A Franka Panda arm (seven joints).
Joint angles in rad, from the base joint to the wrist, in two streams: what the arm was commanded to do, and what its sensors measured. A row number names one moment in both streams.
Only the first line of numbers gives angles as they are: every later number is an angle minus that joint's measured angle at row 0.
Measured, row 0:
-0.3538 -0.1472 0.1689 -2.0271 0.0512 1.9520 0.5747
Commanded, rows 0 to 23:
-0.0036 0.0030 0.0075 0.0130 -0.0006 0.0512 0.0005
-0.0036 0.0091 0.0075 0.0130 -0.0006 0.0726 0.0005
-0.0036 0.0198 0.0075 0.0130 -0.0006 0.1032 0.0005
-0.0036 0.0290 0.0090 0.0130 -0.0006 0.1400 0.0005
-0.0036 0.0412 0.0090 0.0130 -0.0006 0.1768 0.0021
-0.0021 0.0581 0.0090 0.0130 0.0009 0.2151 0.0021
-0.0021 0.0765 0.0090 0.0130 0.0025 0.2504 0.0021
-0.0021 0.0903 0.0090 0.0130 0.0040 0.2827 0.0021
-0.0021 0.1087 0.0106 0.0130 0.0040 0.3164 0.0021
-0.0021 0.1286 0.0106 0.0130 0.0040 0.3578 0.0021
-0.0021 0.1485 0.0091 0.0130 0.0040 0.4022 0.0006
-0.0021 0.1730 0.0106 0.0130 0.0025 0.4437 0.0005
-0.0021 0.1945 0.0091 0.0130 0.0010 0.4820 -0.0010
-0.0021 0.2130 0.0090 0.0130 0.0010 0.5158 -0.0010
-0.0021 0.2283 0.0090 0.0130 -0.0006 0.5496 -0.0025
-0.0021 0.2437 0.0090 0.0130 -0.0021 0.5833 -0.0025
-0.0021 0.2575 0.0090 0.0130 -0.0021 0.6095 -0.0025
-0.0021 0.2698 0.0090 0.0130 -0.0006 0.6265 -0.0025
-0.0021 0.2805 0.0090 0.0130 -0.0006 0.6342 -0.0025
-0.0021 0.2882 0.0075 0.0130 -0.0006 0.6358 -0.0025
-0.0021 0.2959 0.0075 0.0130 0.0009 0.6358 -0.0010
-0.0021 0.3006 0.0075 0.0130 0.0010 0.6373 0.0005
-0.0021 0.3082 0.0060 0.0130 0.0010 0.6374 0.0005
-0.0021 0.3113 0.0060 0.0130 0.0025 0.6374 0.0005
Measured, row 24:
0.0012 0.2908 0.0006 0.0004 0.0000 0.6268 0.0000
